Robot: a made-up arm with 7 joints. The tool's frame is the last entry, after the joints. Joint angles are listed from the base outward. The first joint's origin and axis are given. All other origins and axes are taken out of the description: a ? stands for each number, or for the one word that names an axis. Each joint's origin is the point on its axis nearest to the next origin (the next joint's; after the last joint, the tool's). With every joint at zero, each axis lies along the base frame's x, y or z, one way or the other. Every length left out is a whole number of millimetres.
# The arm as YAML. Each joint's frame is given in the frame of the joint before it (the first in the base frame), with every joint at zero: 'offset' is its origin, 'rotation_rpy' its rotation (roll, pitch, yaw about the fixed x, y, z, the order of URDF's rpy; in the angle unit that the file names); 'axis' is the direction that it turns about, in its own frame. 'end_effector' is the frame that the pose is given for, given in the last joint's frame.
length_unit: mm
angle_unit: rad
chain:
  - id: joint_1
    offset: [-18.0, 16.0, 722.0]
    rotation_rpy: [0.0, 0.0, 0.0]
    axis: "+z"
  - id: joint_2
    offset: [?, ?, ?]
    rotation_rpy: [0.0, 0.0, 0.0]
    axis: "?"
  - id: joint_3
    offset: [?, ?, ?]
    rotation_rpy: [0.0, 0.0, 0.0]
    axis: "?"
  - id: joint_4
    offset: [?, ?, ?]
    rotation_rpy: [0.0, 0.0, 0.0]
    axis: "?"
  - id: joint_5
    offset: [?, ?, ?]
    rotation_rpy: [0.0, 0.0, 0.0]
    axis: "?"
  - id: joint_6
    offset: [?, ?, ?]
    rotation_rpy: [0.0, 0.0, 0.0]
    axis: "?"
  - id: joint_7
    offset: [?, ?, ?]
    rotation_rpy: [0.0, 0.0, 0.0]
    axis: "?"
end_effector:
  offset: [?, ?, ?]
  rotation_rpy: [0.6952, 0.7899, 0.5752]
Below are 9 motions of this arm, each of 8 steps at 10 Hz.
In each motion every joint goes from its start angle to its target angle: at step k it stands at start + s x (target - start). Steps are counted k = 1, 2, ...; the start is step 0. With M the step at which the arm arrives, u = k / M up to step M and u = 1 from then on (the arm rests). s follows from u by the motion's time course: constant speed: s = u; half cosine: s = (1 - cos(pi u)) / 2; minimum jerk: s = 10 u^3 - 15 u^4 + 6 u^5.
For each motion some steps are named. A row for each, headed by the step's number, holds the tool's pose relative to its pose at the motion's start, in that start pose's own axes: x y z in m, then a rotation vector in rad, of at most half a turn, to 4 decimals.
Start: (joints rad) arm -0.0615 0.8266 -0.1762 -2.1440 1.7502 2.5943 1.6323
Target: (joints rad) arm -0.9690 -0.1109 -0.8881 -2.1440 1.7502 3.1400 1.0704
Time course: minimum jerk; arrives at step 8
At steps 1, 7, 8:
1: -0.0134 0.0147 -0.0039 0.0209 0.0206 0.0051
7: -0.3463 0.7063 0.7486 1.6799 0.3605 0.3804
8: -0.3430 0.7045 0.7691 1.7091 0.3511 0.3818

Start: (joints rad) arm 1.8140 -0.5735 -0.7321 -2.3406 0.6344 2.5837 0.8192
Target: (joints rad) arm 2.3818 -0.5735 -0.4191 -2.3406 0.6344 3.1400 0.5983
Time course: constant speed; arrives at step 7
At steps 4, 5, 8:
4: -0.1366 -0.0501 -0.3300 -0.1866 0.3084 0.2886
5: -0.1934 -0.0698 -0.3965 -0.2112 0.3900 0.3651
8: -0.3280 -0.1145 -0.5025 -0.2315 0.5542 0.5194

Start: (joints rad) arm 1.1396 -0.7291 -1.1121 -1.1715 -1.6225 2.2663 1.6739
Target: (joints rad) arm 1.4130 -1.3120 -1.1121 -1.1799 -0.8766 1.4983 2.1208
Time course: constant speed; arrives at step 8
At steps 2, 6, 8:
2: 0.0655 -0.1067 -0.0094 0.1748 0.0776 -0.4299
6: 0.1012 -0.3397 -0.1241 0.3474 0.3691 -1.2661
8: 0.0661 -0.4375 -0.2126 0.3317 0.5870 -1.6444

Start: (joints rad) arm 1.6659 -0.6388 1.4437 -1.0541 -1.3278 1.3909 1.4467
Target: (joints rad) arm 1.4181 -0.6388 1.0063 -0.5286 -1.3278 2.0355 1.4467
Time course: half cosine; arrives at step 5
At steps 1, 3, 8:
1: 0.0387 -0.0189 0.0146 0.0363 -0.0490 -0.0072
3: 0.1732 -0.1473 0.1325 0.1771 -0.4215 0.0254
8: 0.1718 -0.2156 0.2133 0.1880 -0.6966 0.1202

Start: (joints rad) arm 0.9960 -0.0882 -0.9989 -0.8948 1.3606 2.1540 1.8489
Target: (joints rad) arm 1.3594 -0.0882 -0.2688 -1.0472 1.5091 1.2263 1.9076
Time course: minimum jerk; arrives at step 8
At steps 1, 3, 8:
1: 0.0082 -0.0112 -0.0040 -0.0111 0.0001 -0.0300
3: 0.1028 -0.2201 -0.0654 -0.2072 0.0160 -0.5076
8: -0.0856 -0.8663 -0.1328 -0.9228 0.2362 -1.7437

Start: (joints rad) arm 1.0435 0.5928 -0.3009 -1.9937 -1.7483 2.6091 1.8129
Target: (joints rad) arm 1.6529 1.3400 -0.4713 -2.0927 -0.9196 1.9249 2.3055
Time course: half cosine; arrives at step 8
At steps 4, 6, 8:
4: -0.0977 0.0532 -0.3180 -0.1585 0.1013 -0.4329
6: -0.1948 -0.0361 -0.4865 -0.4454 -0.0065 -0.7267
8: -0.2295 -0.0995 -0.5296 -0.5854 -0.1066 -0.8335

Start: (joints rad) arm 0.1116 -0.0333 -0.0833 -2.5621 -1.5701 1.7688 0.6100
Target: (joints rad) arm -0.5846 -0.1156 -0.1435 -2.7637 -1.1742 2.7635 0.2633
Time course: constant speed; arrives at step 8
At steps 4, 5, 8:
4: 0.0806 -0.0890 -0.1736 0.3430 -0.0284 0.4357
5: 0.0910 -0.1108 -0.2217 0.4435 -0.0715 0.5078
8: 0.0988 -0.1677 -0.3795 0.7485 -0.2685 0.6046

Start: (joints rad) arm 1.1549 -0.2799 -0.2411 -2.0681 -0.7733 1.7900 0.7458
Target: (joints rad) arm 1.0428 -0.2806 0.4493 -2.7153 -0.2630 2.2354 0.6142
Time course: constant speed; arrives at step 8
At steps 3, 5, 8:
3: -0.0371 0.1894 -0.2012 -0.1128 0.1537 0.2871
5: -0.0754 0.2670 -0.3522 -0.1807 0.2625 0.4300
8: -0.1356 0.3039 -0.5813 -0.2734 0.4187 0.5682

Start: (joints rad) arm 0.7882 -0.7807 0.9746 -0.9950 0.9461 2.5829 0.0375
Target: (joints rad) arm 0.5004 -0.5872 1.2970 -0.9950 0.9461 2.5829 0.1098
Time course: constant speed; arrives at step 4
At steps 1, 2, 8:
1: -0.0064 -0.0695 -0.0330 0.0508 0.0166 -0.0691
2: -0.0178 -0.1363 -0.0604 0.1023 0.0251 -0.1375
8: -0.0522 -0.2596 -0.0981 0.2059 0.0189 -0.2688

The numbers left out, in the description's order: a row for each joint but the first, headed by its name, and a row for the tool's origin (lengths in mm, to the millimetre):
joint_2: xyz -27.0 37.0 0.0, axis +y
joint_3: xyz -11.0 0.0 271.0, axis +z
joint_4: xyz 169.0 29.0 0.0, axis -y
joint_5: xyz -155.0 0.0 653.0, axis +z
joint_6: xyz 29.0 -50.0 0.0, axis -y
joint_7: xyz 133.0 0.0 0.0, axis -z
tool: xyz 5.0 20.0 0.0

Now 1 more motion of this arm.
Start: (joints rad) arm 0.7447 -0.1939 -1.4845 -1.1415 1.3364 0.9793 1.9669
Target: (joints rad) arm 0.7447 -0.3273 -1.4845 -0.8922 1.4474 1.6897 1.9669
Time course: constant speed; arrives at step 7
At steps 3, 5, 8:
3: -0.1263 -0.0298 0.0204 0.1534 0.2087 0.2797
5: -0.2051 -0.0629 0.0457 0.2623 0.3626 0.4501
8: -0.2760 -0.1055 0.0794 0.3765 0.5269 0.6064

